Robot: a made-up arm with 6 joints.
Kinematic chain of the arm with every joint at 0, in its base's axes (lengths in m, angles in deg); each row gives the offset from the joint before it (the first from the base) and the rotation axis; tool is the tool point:
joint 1: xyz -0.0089 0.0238 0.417 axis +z
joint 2: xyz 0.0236 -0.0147 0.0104 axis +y
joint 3: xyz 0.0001 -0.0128 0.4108 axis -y
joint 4: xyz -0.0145 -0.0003 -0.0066 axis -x
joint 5: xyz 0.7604 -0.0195 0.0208 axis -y
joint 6: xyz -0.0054 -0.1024 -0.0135 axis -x
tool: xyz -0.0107 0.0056 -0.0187
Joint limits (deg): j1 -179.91..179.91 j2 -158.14..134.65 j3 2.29..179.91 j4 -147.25..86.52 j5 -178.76..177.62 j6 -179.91..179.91
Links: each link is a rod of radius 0.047 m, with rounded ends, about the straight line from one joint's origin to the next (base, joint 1, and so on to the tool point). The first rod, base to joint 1, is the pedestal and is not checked.
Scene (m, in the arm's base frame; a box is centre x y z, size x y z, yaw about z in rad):
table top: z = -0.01
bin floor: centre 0.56 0.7 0 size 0.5 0.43 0.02 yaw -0.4
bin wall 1: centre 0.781 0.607 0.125 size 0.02 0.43 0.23 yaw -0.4
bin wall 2: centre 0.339 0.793 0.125 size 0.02 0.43 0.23 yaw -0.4
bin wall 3: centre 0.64 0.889 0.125 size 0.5 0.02 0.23 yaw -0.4
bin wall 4: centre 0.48 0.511 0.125 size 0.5 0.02 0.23 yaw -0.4
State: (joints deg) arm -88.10 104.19 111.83 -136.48 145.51 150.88
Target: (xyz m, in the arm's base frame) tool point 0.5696 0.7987 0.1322
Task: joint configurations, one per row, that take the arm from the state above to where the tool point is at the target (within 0.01 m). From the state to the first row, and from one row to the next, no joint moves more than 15 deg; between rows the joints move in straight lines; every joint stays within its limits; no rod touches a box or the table.
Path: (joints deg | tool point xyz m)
1: -74.38 97.77 102.63 -136.90 145.00 151.12 | 0.3744 -1.1109 0.3287
2: -60.67 91.35 93.42 -137.32 144.49 151.36 | 0.6333 -0.9878 0.3382
3: -46.95 84.93 84.22 -137.74 143.98 151.59 | 0.8512 -0.8014 0.3481
4: -33.23 78.51 75.02 -138.16 143.47 151.83 | 1.0118 -0.5660 0.3579
5: -19.51 72.09 65.82 -138.59 142.96 152.07 | 1.1041 -0.2997 0.3670
6: -5.80 65.67 56.61 -139.01 142.45 152.31 | 1.1227 -0.0233 0.3749
7: 7.92 59.25 47.41 -139.43 141.95 152.54 | 1.0690 0.2427 0.3813
8: 21.64 52.83 38.21 -139.85 141.44 152.78 | 0.9499 0.4785 0.3856
9: 35.36 46.41 29.00 -140.27 140.93 153.02 | 0.7779 0.6677 0.3874
10: 49.07 39.99 19.80 -140.69 140.42 153.26 | 0.5696 0.7987 0.3866
11: 49.05 50.39 23.82 -140.96 140.80 152.93 | 0.5755 0.8055 0.2610
12: 49.02 60.78 27.85 -141.24 141.18 152.61 | 0.5697 0.7987 0.1323

